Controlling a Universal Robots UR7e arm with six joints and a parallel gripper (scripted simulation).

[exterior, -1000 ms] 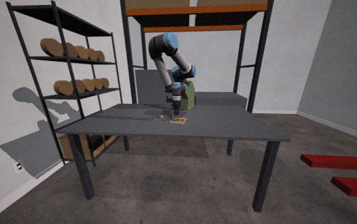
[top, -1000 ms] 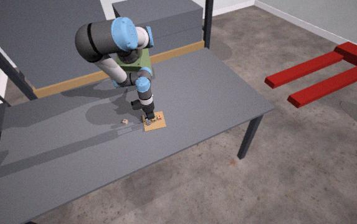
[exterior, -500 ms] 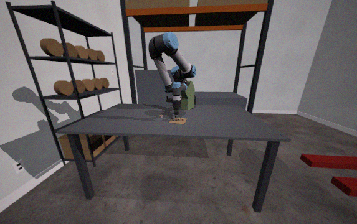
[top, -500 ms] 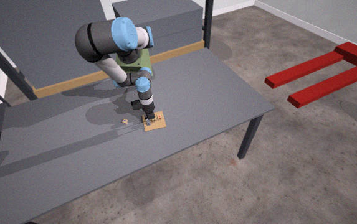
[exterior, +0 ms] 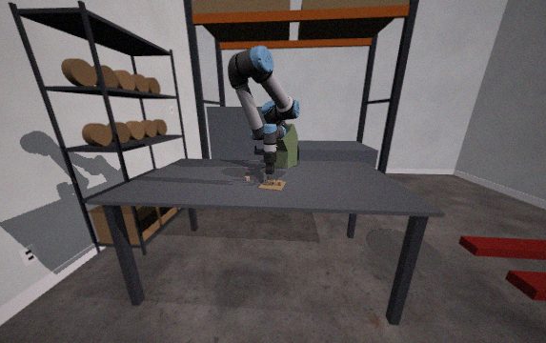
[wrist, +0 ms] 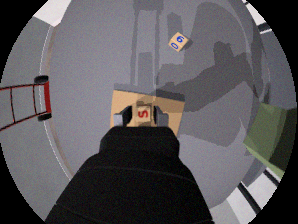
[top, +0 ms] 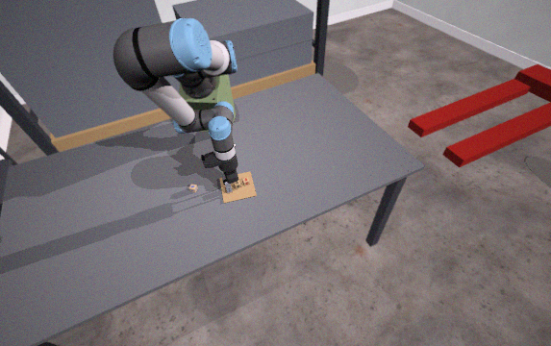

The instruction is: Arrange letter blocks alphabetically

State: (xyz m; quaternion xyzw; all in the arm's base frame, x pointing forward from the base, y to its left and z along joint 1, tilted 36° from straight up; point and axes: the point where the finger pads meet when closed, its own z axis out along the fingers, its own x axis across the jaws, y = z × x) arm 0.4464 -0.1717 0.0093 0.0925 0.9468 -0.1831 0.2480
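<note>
Now: hand 40 mm to the right of the tan mat, 30 mm above it and 10 mm short of it.
</note>
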